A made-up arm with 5 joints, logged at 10 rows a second.
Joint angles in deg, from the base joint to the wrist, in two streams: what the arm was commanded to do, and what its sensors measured. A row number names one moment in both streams.
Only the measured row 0 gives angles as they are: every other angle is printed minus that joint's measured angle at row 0.
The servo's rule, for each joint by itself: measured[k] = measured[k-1] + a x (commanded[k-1-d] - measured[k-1]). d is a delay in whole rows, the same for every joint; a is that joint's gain. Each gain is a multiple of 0.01, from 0.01 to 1. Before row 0 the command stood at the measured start. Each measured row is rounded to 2 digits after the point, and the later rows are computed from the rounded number. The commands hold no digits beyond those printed.
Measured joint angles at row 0: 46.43, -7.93, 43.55, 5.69, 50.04
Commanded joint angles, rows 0 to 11: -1.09, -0.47, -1.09, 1.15, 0.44; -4.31, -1.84, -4.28, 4.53, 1.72; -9.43, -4.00, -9.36, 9.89, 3.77; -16.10, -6.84, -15.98, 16.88, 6.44; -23.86, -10.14, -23.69, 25.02, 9.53; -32.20, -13.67, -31.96, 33.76, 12.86; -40.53, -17.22, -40.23, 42.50, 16.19; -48.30, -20.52, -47.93, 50.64, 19.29; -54.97, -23.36, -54.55, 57.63, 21.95; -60.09, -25.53, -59.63, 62.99, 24.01; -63.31, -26.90, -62.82, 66.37, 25.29; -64.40, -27.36, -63.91, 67.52, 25.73
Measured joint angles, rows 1 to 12: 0.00, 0.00, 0.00, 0.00, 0.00; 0.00, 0.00, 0.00, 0.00, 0.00; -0.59, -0.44, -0.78, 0.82, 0.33; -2.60, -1.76, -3.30, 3.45, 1.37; -6.29, -3.87, -7.66, 8.02, 3.17; -11.59, -6.66, -13.65, 14.31, 5.62; -18.22, -9.93, -20.88, 21.91, 8.55; -25.77, -13.45, -28.86, 30.32, 11.78; -33.74, -16.99, -37.05, 38.97, 15.09; -41.60, -20.31, -44.88, 47.26, 18.24; -48.82, -23.18, -51.84, 54.62, 21.02; -54.91, -25.39, -57.45, 60.56, 23.26
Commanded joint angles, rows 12 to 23: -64.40, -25.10, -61.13, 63.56, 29.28; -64.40, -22.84, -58.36, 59.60, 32.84; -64.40, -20.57, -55.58, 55.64, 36.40; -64.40, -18.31, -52.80, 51.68, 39.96; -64.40, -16.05, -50.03, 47.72, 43.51; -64.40, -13.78, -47.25, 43.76, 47.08; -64.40, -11.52, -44.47, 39.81, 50.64; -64.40, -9.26, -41.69, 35.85, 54.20; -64.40, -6.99, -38.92, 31.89, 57.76; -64.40, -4.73, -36.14, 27.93, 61.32; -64.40, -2.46, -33.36, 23.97, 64.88; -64.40, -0.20, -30.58, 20.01, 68.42
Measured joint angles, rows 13 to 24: -59.45, -26.81, -61.32, 64.69, 24.78; -62.12, -27.33, -63.18, 66.70, 25.49; -63.35, -25.23, -61.70, 64.47, 28.33; -63.92, -22.98, -59.30, 61.01, 31.71; -64.18, -20.71, -56.62, 57.20, 35.23; -64.30, -18.45, -53.87, 53.28, 38.78; -64.35, -16.19, -51.11, 49.33, 42.33; -64.38, -13.92, -48.33, 45.38, 45.89; -64.39, -11.66, -45.55, 41.43, 49.45; -64.40, -9.40, -42.77, 37.47, 53.01; -64.40, -7.13, -40.00, 33.51, 56.57; -64.40, -4.87, -37.22, 29.55, 60.13
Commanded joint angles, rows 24 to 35: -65.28, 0.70, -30.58, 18.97, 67.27; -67.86, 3.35, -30.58, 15.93, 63.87; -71.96, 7.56, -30.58, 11.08, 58.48; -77.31, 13.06, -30.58, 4.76, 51.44; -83.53, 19.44, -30.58, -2.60, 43.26; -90.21, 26.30, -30.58, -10.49, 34.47; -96.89, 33.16, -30.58, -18.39, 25.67; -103.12, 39.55, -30.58, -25.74, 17.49; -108.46, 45.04, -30.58, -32.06, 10.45; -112.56, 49.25, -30.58, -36.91, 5.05; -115.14, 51.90, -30.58, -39.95, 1.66; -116.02, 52.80, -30.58, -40.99, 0.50
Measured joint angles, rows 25 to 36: -64.40, -2.60, -34.44, 25.59, 63.69; -64.40, -0.34, -31.66, 21.63, 67.24; -64.88, 0.64, -30.88, 19.74, 67.26; -66.49, 3.19, -30.66, 17.03, 64.72; -69.44, 7.30, -30.60, 12.81, 60.04; -73.69, 12.71, -30.59, 7.09, 53.59; -79.00, 19.04, -30.58, 0.21, 45.84; -85.05, 25.86, -30.58, -7.39, 37.31; -91.44, 32.72, -30.58, -15.20, 28.58; -97.75, 39.14, -30.58, -22.68, 20.26; -103.53, 44.69, -30.58, -29.34, 12.90; -108.41, 48.98, -30.58, -34.71, 7.01
